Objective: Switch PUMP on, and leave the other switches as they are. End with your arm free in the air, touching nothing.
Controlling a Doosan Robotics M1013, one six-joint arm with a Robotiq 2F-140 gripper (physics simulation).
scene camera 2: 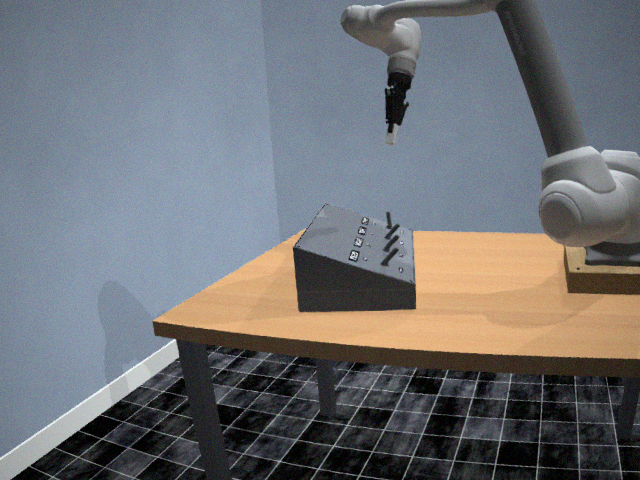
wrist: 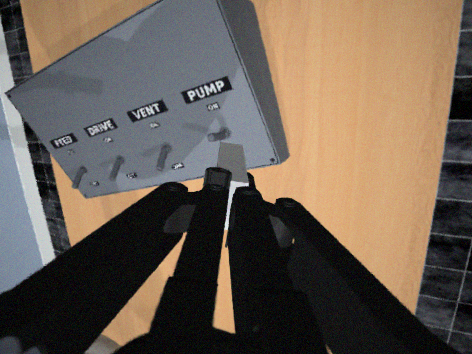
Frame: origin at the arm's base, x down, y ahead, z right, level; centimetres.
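Seen in the pictures: gripper, fingertip midpoint: [scene camera 2: 389,143] [wrist: 228,161]; arm's base at its link origin: [scene camera 2: 616,256].
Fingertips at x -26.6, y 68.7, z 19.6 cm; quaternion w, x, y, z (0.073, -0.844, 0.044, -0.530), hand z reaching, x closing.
Pixels of each thing's middle, then the offset from my fingertips to it. "*": a spot on its surface instead. Level surfaces: height alone.
- grey sloped switch box at the middle of its body: [wrist: 141,117] [scene camera 2: 361,255] dz -31.0, dx +26.2, dy -1.0 cm
- label at a spot on its surface: [wrist: 213,106] * dz -13.0, dx +21.9, dy +1.9 cm
- VENT lever at the middle of its body: [wrist: 162,158] [scene camera 2: 393,230] dz -22.8, dx +21.3, dy -7.2 cm
- DRIVE lever at the middle of its body: [wrist: 115,169] [scene camera 2: 392,242] dz -34.3, dx +21.3, dy -10.7 cm
- FEED lever at the middle of its body: [scene camera 2: 390,255] [wrist: 78,178] dz -45.8, dx +21.3, dy -14.3 cm
- wooden table at its surface level: dx +32.0 cm
The grey sloped switch box [scene camera 2: 336,279] [wrist: 150,60] stands on the table. Its PUMP lever [scene camera 2: 388,220] [wrist: 219,135] stands apart from the others in angle, tipped toward its ON label [wrist: 213,106]. The VENT lever [scene camera 2: 392,230] [wrist: 163,157], DRIVE lever [scene camera 2: 390,243] [wrist: 117,168] and FEED lever [scene camera 2: 389,256] [wrist: 79,177] all lean the other way, toward the OFF side. My gripper [scene camera 2: 391,135] [wrist: 228,161] is shut and empty. It hangs in the air well above the box, touching nothing. In the wrist view its fingers hide the PUMP OFF label.
The wooden table [scene camera 2: 465,330] [wrist: 360,150] carries the box and, at the right, the arm's base on a wooden block [scene camera 2: 594,281]. Blue walls [scene camera 2: 155,129] stand behind and to the left. Dark tiled floor [scene camera 2: 387,439] lies below.
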